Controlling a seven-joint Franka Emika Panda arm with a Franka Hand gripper.
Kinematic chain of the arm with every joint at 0, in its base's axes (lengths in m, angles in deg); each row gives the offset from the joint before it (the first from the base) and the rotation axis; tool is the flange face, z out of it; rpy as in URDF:
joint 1: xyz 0 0 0.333 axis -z
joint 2: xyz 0 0 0 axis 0.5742 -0.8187 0
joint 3: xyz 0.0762 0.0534 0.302 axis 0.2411 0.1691 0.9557
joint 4: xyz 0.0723 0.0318 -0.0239 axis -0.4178 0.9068 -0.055
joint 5: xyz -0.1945 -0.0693 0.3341 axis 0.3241 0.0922 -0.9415
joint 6: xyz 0 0 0 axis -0.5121 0.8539 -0.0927
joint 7: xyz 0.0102 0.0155 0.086 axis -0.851 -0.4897 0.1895
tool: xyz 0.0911 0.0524 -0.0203 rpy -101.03 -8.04 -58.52
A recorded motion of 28 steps. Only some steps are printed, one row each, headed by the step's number.
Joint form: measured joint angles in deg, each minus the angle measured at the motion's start. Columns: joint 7, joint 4, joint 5, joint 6, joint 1, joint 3, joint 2.
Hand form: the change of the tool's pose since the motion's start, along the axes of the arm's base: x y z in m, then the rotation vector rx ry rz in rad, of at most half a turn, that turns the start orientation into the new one. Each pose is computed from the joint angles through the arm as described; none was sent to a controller.
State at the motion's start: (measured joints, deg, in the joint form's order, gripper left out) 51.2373 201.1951 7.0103 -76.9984 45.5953 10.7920 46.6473
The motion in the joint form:
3: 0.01 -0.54 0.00 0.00 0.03 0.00 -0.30
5: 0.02 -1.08 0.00 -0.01 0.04 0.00 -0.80
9: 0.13 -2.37 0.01 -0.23 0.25 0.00 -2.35
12: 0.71 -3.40 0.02 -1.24 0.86 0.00 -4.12
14: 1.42 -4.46 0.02 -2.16 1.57 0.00 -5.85
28: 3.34 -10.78 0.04 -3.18 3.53 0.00 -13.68
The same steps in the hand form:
3: 0.0029 -0.0007 0.0022 -0.0008 -0.0041 -0.0003
5: 0.0058 -0.0013 0.0032 -0.0009 -0.0050 -0.0003
9: 0.0130 -0.0040 0.0037 -0.0010 -0.0042 -0.0019
12: 0.0197 -0.0091 0.0019 -0.0022 -0.0087 -0.0022
14: 0.0262 -0.0150 0.0002 -0.0035 -0.0129 -0.0022
28: 0.0598 -0.0362 -0.0050 -0.0028 -0.0041 -0.0025

